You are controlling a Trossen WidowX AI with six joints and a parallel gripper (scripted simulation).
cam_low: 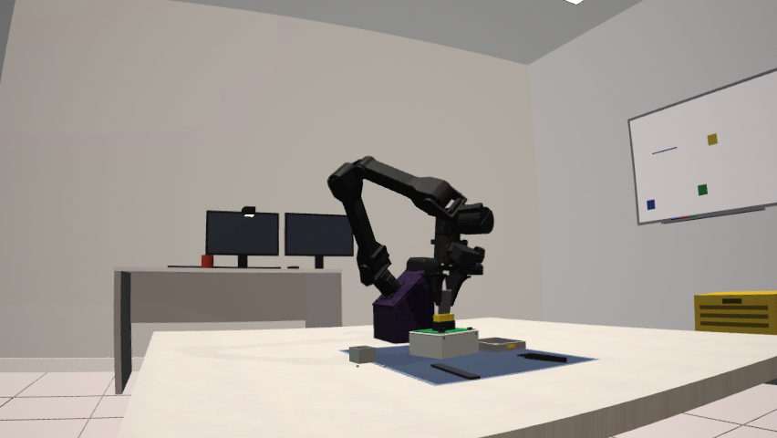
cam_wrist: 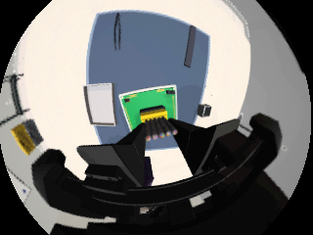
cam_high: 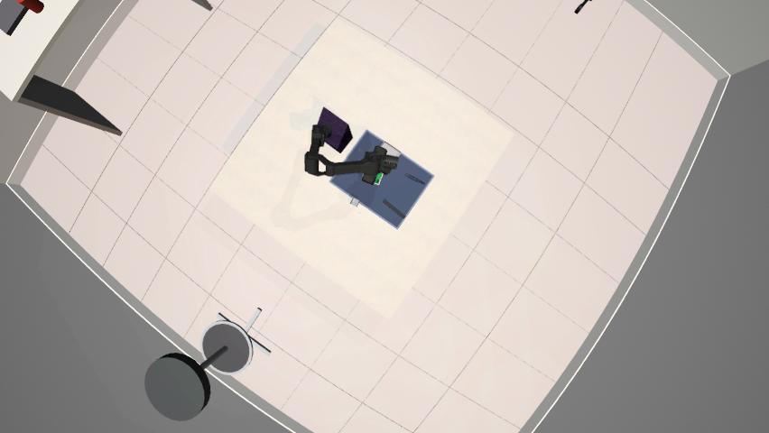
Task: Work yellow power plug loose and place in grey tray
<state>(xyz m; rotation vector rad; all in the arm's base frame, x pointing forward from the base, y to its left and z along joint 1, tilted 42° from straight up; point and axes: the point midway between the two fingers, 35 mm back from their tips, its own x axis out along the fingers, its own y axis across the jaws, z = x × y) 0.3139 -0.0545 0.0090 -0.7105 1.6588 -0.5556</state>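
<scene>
Now: gripper tip 2 cm above the yellow power plug. From my gripper tip the other things lie so: grey tray (14 cm to the left, 10 cm below, 1 cm ahead); then blue mat (11 cm below, 5 cm ahead).
</scene>
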